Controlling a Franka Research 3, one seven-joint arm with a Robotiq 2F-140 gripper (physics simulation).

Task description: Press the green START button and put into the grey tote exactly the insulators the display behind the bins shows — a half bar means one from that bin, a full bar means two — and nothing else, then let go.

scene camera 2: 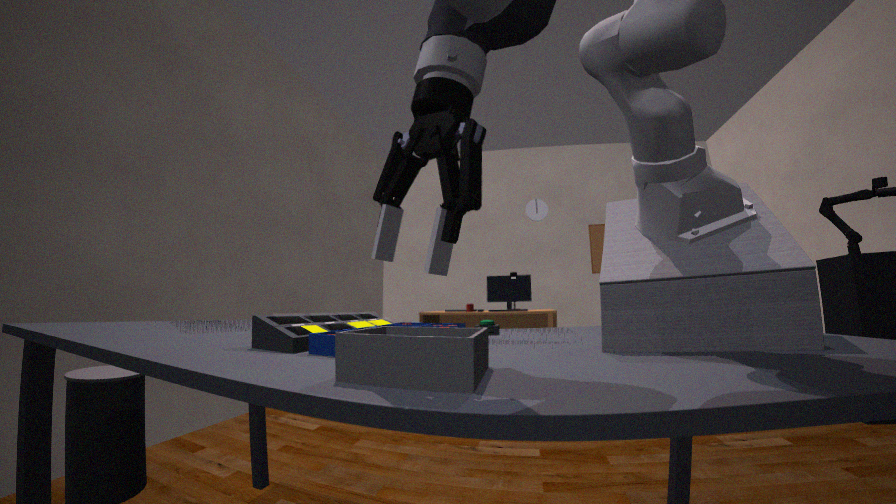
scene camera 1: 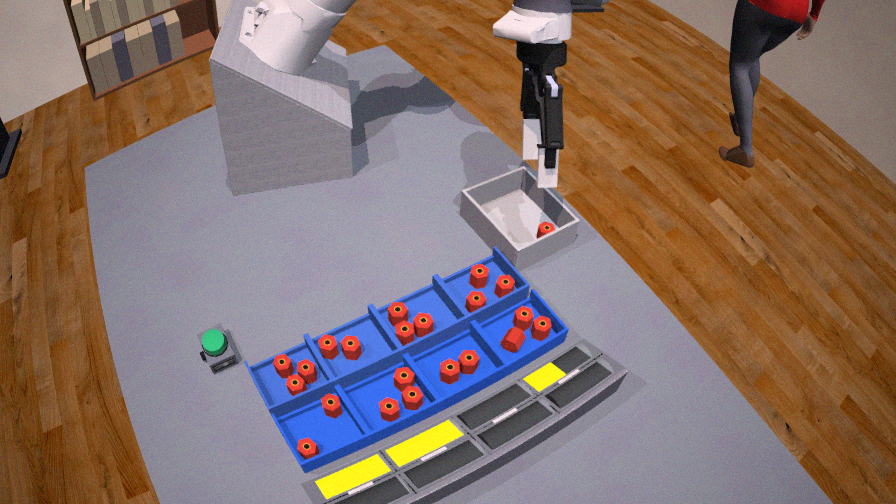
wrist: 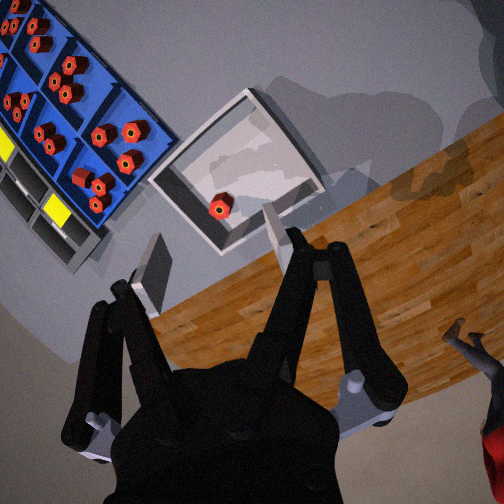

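Note:
The grey tote (scene camera 1: 519,213) stands on the grey table and holds one red insulator (scene camera 1: 545,228), seen also in the wrist view (wrist: 220,205). My gripper (scene camera 1: 541,166) hangs open and empty above the tote's far edge; in the side view (scene camera 2: 410,247) its fingers are well above the tote (scene camera 2: 410,358). The blue bin tray (scene camera 1: 407,351) holds several red insulators in eight compartments. The display (scene camera 1: 476,426) behind the bins shows three yellow bars: two wide ones (scene camera 1: 424,442) (scene camera 1: 352,476) and a narrower one (scene camera 1: 543,376). The green START button (scene camera 1: 214,342) sits left of the bins.
The robot's base pedestal (scene camera 1: 281,119) stands at the table's far side. The table edge runs just beyond the tote, with wooden floor beyond it. A person (scene camera 1: 761,68) stands on the floor at the right. A bookshelf (scene camera 1: 134,37) is at the back left.

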